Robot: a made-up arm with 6 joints.
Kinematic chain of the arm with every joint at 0, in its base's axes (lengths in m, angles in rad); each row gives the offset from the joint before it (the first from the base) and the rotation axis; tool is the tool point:
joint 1: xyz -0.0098 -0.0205 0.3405 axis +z
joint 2: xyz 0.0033 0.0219 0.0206 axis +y
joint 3: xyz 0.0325 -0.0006 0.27 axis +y
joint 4: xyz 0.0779 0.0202 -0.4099 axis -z
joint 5: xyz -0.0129 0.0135 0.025 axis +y
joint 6: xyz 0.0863 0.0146 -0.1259 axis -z
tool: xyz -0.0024 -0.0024 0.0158
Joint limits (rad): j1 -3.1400..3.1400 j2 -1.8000..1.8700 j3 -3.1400..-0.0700 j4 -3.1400..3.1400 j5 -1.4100..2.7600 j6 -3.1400..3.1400
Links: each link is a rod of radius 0.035 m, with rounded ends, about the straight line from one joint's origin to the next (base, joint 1, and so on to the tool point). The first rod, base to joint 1, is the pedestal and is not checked.
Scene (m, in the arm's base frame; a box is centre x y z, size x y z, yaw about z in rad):
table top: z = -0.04
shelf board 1: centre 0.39 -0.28 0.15 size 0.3 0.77 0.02 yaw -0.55
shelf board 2: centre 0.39 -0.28 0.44 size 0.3 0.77 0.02 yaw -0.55
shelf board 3: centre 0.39 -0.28 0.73 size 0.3 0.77 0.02 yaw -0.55
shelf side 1: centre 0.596 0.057 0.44 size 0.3 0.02 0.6 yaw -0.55
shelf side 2: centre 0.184 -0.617 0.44 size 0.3 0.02 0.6 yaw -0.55
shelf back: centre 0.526 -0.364 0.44 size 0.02 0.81 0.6 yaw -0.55
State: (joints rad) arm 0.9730 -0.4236 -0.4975 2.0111 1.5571 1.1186
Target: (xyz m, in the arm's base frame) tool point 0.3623 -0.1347 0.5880
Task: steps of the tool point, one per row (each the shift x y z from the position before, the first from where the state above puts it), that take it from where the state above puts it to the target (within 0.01 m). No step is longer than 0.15 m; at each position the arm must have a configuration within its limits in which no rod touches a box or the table.
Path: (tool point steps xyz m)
1: 0.1031 -0.0427 0.0219
2: 0.0865 -0.0697 0.0219
3: 0.0631 -0.0903 0.0216
4: 0.0349 -0.1031 0.0211
5: 0.0047 -0.1071 0.0206
6: -0.0248 -0.1023 0.0199

